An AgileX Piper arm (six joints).
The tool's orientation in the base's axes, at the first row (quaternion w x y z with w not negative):
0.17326, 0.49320, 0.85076, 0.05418
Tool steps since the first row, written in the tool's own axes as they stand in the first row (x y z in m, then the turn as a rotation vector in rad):
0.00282, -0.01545, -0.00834, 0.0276, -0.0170, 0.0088
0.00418, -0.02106, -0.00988, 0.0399, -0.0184, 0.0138
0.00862, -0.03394, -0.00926, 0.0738, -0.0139, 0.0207
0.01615, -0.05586, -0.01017, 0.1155, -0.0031, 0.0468
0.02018, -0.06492, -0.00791, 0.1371, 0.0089, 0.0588
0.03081, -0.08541, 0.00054, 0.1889, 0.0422, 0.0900
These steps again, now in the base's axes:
-0.01686, -0.00477, 0.00304, -0.0234, 0.0144, -0.0194
-0.02261, -0.00633, 0.00268, -0.0284, 0.0238, -0.0274
-0.03498, -0.00910, -0.00236, -0.0377, 0.0546, -0.0408
-0.05669, -0.01370, -0.00909, -0.0386, 0.0938, -0.0724
-0.06517, -0.01502, -0.01456, -0.0344, 0.1175, -0.0857
-0.08386, -0.01697, -0.03041, -0.0197, 0.1764, -0.1186

